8 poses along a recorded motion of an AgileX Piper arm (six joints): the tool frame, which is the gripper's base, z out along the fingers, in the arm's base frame.
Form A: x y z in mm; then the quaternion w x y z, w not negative.
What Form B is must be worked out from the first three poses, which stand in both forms.
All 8 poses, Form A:
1: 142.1 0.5 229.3 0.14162 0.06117 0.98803 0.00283
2: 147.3 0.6 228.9 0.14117 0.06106 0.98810 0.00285
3: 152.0 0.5 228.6 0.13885 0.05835 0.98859 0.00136
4: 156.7 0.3 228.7 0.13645 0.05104 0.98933 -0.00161
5: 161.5 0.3 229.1 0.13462 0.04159 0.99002 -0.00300
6: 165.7 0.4 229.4 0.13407 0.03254 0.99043 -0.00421
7: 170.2 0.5 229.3 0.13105 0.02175 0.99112 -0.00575
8: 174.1 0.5 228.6 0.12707 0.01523 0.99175 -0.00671
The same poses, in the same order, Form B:
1: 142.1 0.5 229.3; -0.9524 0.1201 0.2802; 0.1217 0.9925 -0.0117; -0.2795 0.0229 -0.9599
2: 147.3 0.6 228.9; -0.9527 0.1199 0.2793; 0.1215 0.9925 -0.0116; -0.2786 0.0229 -0.9601
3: 152.0 0.5 228.6; -0.9546 0.1150 0.2747; 0.1157 0.9932 -0.0135; -0.2744 0.0189 -0.9614
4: 156.7 0.3 228.7; -0.9576 0.1014 0.2698; 0.1006 0.9948 -0.0171; -0.2702 0.0107 -0.9628
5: 161.5 0.3 229.1; -0.9603 0.0832 0.2663; 0.0815 0.9965 -0.0171; -0.2668 0.0053 -0.9637
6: 165.7 0.4 229.4; -0.9619 0.0656 0.2653; 0.0633 0.9978 -0.0171; -0.2658 0.0004 -0.9640
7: 170.2 0.5 229.3; -0.9647 0.0446 0.2595; 0.0416 0.9990 -0.0171; -0.2600 -0.0057 -0.9656
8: 174.1 0.5 228.6; -0.9672 0.0319 0.2518; 0.0285 0.9994 -0.0172; -0.2522 -0.0094 -0.9676
